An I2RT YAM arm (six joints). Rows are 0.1 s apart.
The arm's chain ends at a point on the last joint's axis. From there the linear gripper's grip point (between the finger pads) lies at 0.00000 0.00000 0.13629 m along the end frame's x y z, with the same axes.
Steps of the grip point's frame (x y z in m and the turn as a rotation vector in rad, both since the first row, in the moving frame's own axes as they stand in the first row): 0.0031 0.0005 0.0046 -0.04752 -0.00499 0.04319; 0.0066 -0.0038 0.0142 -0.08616 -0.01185 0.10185; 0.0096 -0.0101 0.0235 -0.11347 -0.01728 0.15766; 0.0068 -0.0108 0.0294 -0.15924 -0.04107 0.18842; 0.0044 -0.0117 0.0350 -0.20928 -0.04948 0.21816
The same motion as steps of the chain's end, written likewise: 0.0039 -0.0060 0.0048 -0.04752 -0.00499 0.04319; 0.0088 -0.0154 0.0147 -0.08616 -0.01185 0.10185; 0.0132 -0.0253 0.0244 -0.11347 -0.01728 0.15766; 0.0144 -0.0318 0.0312 -0.15924 -0.04107 0.18842; 0.0141 -0.0390 0.0381 -0.20928 -0.04948 0.21816
